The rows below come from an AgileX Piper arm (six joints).
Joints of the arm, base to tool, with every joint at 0 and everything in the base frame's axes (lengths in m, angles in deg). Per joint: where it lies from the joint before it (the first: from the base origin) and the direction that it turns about. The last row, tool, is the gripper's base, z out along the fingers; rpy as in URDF.
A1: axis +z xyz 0 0 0.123
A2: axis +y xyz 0 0 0
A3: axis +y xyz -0.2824 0 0.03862
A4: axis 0.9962 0 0.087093 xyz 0.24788 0 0.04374
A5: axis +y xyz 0 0 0
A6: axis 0.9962 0 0.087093 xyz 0.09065 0 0.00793
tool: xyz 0 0 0 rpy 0 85.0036 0
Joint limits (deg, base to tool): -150..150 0..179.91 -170..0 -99.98..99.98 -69.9..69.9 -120..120
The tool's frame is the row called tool.
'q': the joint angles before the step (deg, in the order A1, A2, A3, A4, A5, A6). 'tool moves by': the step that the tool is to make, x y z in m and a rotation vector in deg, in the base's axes. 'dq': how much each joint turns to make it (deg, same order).
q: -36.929 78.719 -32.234 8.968 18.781 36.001
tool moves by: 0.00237 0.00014 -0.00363 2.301 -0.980 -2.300
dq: 0.001 1.042 0.000 3.340 -0.450 0.004
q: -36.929 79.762 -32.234 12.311 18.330 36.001
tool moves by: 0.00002 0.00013 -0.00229 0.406 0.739 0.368
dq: -0.001 0.497 0.000 0.000 0.369 -0.357
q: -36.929 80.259 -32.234 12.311 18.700 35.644
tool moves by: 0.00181 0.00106 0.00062 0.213 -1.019 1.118
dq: -0.002 0.001 0.001 4.228 -0.330 -4.661
